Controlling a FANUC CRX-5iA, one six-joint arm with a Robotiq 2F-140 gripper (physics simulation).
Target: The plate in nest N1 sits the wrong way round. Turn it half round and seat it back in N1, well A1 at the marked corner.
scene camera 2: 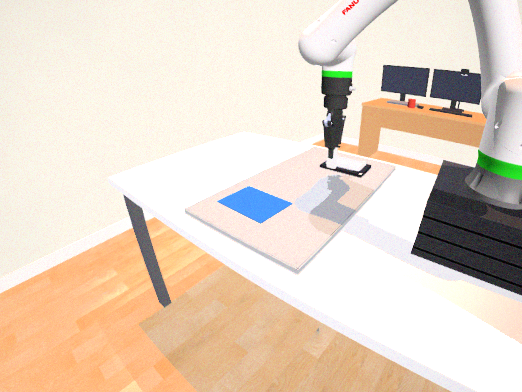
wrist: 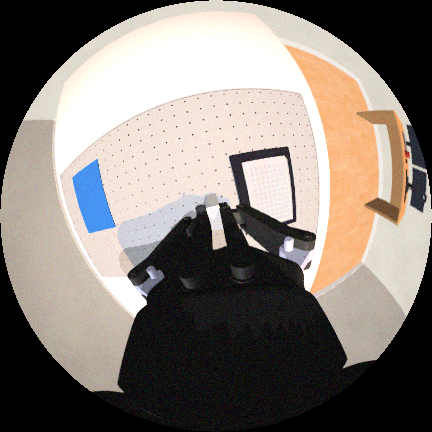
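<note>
The pale plate [scene camera 2: 353, 164] [wrist: 267, 187] with its grid of wells lies flat inside the black frame of the nest [scene camera 2: 345, 171] [wrist: 260, 155]. A small light mark shows at the nest's near right corner in the scene view; which corner of the plate bears well A1 cannot be told. My gripper [scene camera 2: 331, 163] [wrist: 213, 202] points down, shut and empty. Its fingertips are low, beside the nest's left end in the wrist view, and overlap that end in the scene view. The fingers and linkage hide the nest's lower left corner in the wrist view.
The nest stands on a perforated beige board [scene camera 2: 300, 240] [wrist: 165, 130] on the white table [scene camera 2: 240, 150] [wrist: 175, 60]. A flat blue rectangle [scene camera 2: 255, 204] [wrist: 93, 197] lies toward the board's other end. The black robot base [scene camera 2: 465, 240] stands at the right in the scene view.
</note>
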